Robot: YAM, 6 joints.
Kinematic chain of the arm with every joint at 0, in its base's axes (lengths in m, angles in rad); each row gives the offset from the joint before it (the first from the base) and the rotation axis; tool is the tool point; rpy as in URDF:
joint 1: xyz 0 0 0.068 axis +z
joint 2: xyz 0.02 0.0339 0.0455 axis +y
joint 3: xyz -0.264 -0.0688 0 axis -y
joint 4: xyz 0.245 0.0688 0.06 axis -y
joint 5: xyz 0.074 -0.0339 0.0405 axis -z
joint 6: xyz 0.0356 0 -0.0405 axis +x
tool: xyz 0 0 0 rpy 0 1.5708 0
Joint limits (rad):
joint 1: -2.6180..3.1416
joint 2: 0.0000..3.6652
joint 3: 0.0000..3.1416
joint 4: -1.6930..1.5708
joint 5: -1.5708..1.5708
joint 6: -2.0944..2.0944
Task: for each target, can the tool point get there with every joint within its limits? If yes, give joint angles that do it. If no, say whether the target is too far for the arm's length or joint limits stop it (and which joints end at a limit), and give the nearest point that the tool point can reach.
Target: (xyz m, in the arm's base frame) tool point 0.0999 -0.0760 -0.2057
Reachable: yes | joints -0.9216 3.3715 1.2705 -0.8371 -1.2337 -1.0125
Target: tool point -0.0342 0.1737 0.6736
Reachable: yes | joints -1.1986 1.1709 2.6175 0.8775 -1.0732 0.2929
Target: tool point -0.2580 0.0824 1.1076
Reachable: no: too far | nearest point -0.1649 0.0527 0.7203 | short by 0.399 m
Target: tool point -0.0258 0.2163 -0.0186
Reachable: yes | joints 1.5929 2.2450 0.7121 -0.4089 -0.6312 1.0768
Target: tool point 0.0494 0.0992 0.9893
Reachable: no: too far | nearest point 0.0377 0.0757 0.7360 | short by 0.255 m
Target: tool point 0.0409 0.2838 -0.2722
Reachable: yes | joints 1.3187 3.3122 1.4443 0.5097 -1.0692 -0.2224
